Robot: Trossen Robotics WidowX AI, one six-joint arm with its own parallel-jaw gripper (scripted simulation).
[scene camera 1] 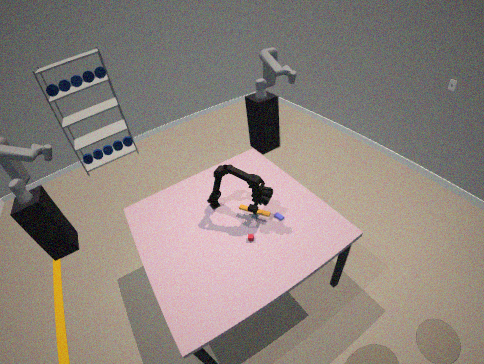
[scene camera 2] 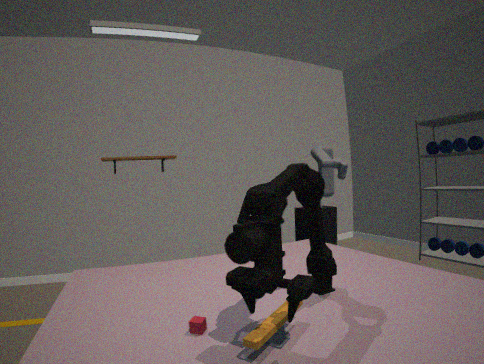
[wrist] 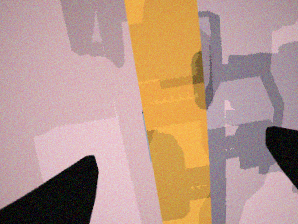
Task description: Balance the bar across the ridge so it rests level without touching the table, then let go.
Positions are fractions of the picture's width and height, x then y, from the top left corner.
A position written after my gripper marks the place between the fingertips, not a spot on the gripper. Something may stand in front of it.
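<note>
My gripper (scene camera 2: 0.56, 0.87) is open and holds nothing. I see the gripper (wrist: 0.61, 0.67) from the wrist as well, and besides that there is a yellow bar (wrist: 0.56, 0.23) for me to see.
</note>
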